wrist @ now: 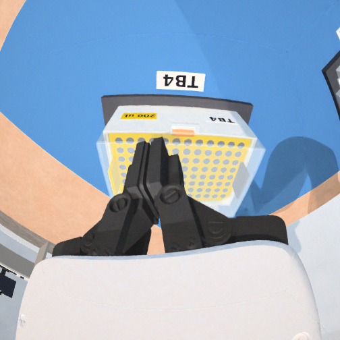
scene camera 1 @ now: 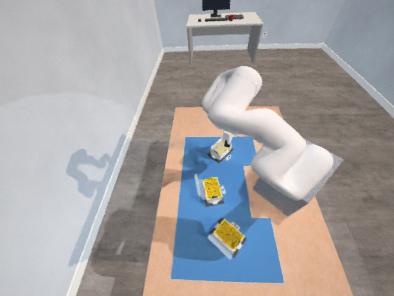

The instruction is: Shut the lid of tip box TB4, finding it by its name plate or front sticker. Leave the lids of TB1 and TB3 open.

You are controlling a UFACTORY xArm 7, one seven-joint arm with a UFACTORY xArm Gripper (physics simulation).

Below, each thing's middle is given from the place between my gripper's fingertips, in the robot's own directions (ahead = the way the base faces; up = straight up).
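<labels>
There is the name plate [wrist: 165, 79], and my hand is 10 mm past it and 40 mm to the right of it, 80 mm above it.
</labels>
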